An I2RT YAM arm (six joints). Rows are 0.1 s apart.
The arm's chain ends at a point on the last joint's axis. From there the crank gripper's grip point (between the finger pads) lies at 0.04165 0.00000 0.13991 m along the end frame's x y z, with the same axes.
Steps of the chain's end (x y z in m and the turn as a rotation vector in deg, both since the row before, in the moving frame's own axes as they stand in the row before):
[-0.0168 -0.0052 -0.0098 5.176 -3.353 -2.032]
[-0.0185 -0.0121 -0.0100 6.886 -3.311 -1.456]
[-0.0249 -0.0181 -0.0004 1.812 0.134 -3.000]
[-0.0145 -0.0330 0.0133 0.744 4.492 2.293]
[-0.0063 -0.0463 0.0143 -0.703 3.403 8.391]
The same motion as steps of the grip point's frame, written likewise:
[-0.0253 -0.0193 -0.0082 5.176 -3.353 -2.032]
[-0.0269 -0.0300 -0.0089 6.886 -3.311 -1.456]
[-0.0247 -0.0247 -0.0006 1.812 0.134 -3.000]
[-0.0037 -0.0329 0.0096 0.744 4.492 2.293]
[0.0013 -0.0379 0.0115 -0.703 3.403 8.391]

